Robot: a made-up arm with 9 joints. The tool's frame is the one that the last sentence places.
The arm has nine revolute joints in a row. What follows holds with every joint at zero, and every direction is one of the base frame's.
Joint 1 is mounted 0.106 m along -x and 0.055 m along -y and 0.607 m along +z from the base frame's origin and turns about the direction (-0.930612, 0.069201, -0.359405), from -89.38 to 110.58 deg.
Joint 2 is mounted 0.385 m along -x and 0.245 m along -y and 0.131 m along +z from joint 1 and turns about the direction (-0.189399, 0.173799, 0.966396), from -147.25 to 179.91 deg.
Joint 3 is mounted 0.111 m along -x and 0.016 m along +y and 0.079 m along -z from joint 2 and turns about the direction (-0.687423, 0.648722, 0.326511), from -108.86 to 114.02 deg.
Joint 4 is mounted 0.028 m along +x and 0.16 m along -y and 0.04 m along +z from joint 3 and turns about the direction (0.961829, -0.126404, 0.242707), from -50.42 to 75.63 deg.
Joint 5 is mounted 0.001 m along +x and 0.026 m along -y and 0.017 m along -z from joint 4 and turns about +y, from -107.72 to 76.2 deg.
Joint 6 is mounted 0.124 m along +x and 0.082 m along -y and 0.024 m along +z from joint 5 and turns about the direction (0.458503, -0.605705, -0.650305), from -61.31 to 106.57 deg.
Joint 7 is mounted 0.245 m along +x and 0.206 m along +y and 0.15 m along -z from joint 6 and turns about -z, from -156.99 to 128.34 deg.
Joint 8 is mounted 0.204 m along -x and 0.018 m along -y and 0.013 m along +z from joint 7 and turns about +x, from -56.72 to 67.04 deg.
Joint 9 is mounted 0.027 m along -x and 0.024 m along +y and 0.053 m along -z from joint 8 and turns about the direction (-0.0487, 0.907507, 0.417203), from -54.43 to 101.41 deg.
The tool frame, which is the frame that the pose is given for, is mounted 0.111 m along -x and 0.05 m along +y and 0.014 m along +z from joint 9; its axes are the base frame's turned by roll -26.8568, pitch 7.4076 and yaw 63.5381 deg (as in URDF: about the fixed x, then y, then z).
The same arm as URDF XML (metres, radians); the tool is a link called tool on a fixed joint. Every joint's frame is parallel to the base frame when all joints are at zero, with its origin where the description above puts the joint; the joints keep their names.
<robot name="arm">
  <joint name="joint 1" type="revolute">
    <parent link="base_link"/>
    <child link="link1"/>
    <origin xyz="-0.1060 -0.0550 0.6070" rpy="0.0000 0.0000 0.0000"/>
    <axis xyz="-0.930612 0.069201 -0.359405"/>
    <limit lower="-1.5600" upper="1.9300"/>
  </joint>
  <joint name="joint 2" type="revolute">
    <parent link="link1"/>
    <child link="link2"/>
    <origin xyz="-0.3850 -0.2450 0.1310" rpy="0.0000 0.0000 0.0000"/>
    <axis xyz="-0.189399 0.173799 0.966396"/>
    <limit lower="-2.5700" upper="3.1400"/>
  </joint>
  <joint name="joint 3" type="revolute">
    <parent link="link2"/>
    <child link="link3"/>
    <origin xyz="-0.1110 0.0160 -0.0790" rpy="0.0000 0.0000 0.0000"/>
    <axis xyz="-0.687423 0.648722 0.326511"/>
    <limit lower="-1.9000" upper="1.9900"/>
  </joint>
  <joint name="joint 4" type="revolute">
    <parent link="link3"/>
    <child link="link4"/>
    <origin xyz="0.0280 -0.1600 0.0400" rpy="0.0000 0.0000 0.0000"/>
    <axis xyz="0.961829 -0.126404 0.242707"/>
    <limit lower="-0.8800" upper="1.3200"/>
  </joint>
  <joint name="joint 5" type="revolute">
    <parent link="link4"/>
    <child link="link5"/>
    <origin xyz="0.0010 -0.0260 -0.0170" rpy="0.0000 0.0000 0.0000"/>
    <axis xyz="0 1 0"/>
    <limit lower="-1.8801" upper="1.3299"/>
  </joint>
  <joint name="joint 6" type="revolute">
    <parent link="link5"/>
    <child link="link6"/>
    <origin xyz="0.1240 -0.0820 0.0240" rpy="0.0000 0.0000 0.0000"/>
    <axis xyz="0.458503 -0.605705 -0.650305"/>
    <limit lower="-1.0701" upper="1.8600"/>
  </joint>
  <joint name="joint 7" type="revolute">
    <parent link="link6"/>
    <child link="link7"/>
    <origin xyz="0.2450 0.2060 -0.1500" rpy="0.0000 0.0000 0.0000"/>
    <axis xyz="0 0 -1"/>
    <limit lower="-2.7400" upper="2.2400"/>
  </joint>
  <joint name="joint 8" type="revolute">
    <parent link="link7"/>
    <child link="link8"/>
    <origin xyz="-0.2040 -0.0180 0.0130" rpy="0.0000 0.0000 0.0000"/>
    <axis xyz="1 0 0"/>
    <limit lower="-0.9900" upper="1.1701"/>
  </joint>
  <joint name="joint 9" type="revolute">
    <parent link="link8"/>
    <child link="link9"/>
    <origin xyz="-0.0270 0.0240 -0.0530" rpy="0.0000 0.0000 0.0000"/>
    <axis xyz="-0.0487 0.907507 0.417203"/>
    <limit lower="-0.9500" upper="1.7699"/>
  </joint>
  <joint name="tool_joint" type="fixed">
    <parent link="link9"/>
    <child link="tool"/>
    <origin xyz="-0.1110 0.0500 0.0140" rpy="-0.4687 0.1293 1.1089"/>
  </joint>
  <link name="base_link"/>
  <link name="link1"/>
  <link name="link2"/>
  <link name="link3"/>
  <link name="link4"/>
  <link name="link5"/>
  <link name="link6"/>
  <link name="link7"/>
  <link name="link8"/>
  <link name="link9"/>
  <link name="tool"/>
</robot>

